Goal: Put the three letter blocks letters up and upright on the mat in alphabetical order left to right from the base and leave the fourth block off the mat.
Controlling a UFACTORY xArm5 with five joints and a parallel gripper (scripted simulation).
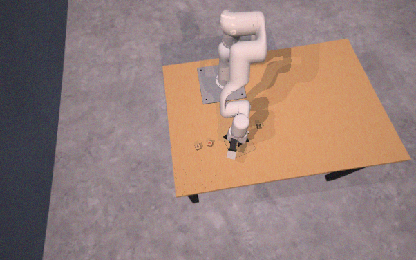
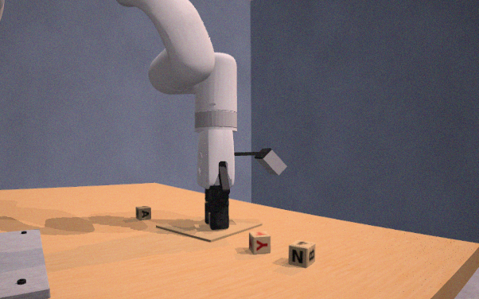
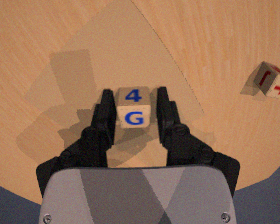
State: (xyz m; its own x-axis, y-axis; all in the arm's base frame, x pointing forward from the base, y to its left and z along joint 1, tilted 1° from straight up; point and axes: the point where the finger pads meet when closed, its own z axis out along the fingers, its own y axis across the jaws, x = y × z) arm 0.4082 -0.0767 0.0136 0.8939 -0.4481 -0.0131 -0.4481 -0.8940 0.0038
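Now: hand 10 mm above the blue-lettered block. From my hand the other things lie so: black-lettered block: 40 mm behind, 200 mm to the right, 10 mm below; then thin tan mat: 20 mm to the left, 20 mm below; then red-lettered block: 40 mm behind, 140 mm to the right, 10 mm below.
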